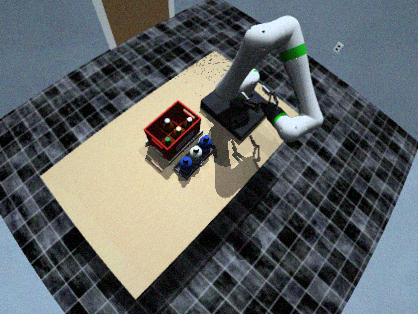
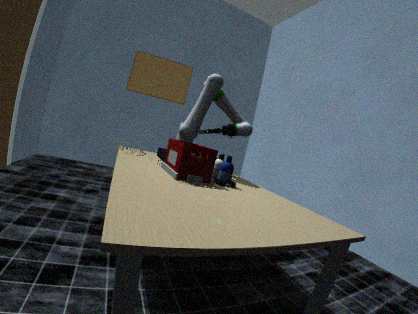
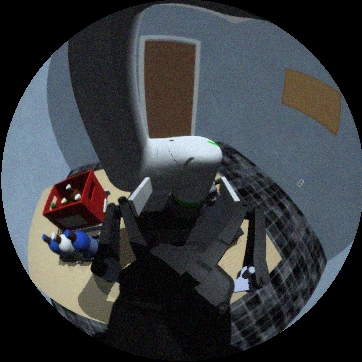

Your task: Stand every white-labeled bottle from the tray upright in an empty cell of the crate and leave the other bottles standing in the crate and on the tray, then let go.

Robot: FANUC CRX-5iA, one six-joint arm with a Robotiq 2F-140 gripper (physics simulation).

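Pixels of known places: gripper, fingertip midpoint: (image 1: pixel 252 90) (image 2: pixel 199 131) (image 3: pixel 184 183); arm's base at its link origin: (image 1: pixel 239 97) (image 3: pixel 187 200).
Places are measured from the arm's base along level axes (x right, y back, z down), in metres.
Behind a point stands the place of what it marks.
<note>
A white-labeled bottle (image 1: pixel 196 152) {x -0.043, y -0.536, z -0.072 m} (image 2: pixel 218 164) {x -0.006, y -0.549, z -0.034 m} (image 3: pixel 62 243) {x -0.046, y -0.506, z -0.057 m} stands upright on the dark tray (image 1: pixel 187 175) (image 3: pixel 75 259) {x -0.079, y -0.532, z 0.037 m}, between a blue bottle (image 1: pixel 186 163) {x -0.039, y -0.618, z -0.062 m} (image 2: pixel 226 168) {x -0.003, y -0.636, z -0.030 m} and another blue bottle (image 1: pixel 205 143) {x -0.045, y -0.454, z -0.057 m} (image 3: pixel 85 241) {x -0.045, y -0.399, z -0.035 m}. The red crate (image 1: pixel 156 140) {x 0.161, y -0.629, z -0.108 m} (image 2: pixel 195 161) {x 0.183, y -0.629, z -0.038 m} (image 3: pixel 90 207) {x 0.076, y -0.365, z -0.054 m} stands beside the tray and holds several bottles with white, tan and green caps; its cell floors are mostly hidden. My gripper (image 1: pixel 255 92) {x -0.086, y -0.068, z -0.202 m} (image 2: pixel 201 132) {x -0.086, y -0.068, z -0.202 m} (image 3: pixel 184 183) {x -0.086, y -0.068, z -0.202 m} is open and empty, with its fingers wide apart. It is raised near the robot's base, well away from the tray and crate.
The black base plate (image 1: pixel 242 131) {x -0.163, y -0.205, z 0.009 m} lies on the table on the gripper's side of the crate. The arm (image 1: pixel 307 90) {x -0.334, y -0.119, z -0.454 m} (image 2: pixel 202 107) {x 0.009, y -0.212, z -0.368 m} arches above it. The wooden table (image 1: pixel 125 225) {x 0.026, y -1.073, z 0.062 m} (image 2: pixel 215 220) {x 0.320, y -1.088, z 0.062 m} carries everything, and its long edge runs past the tray's side.
</note>
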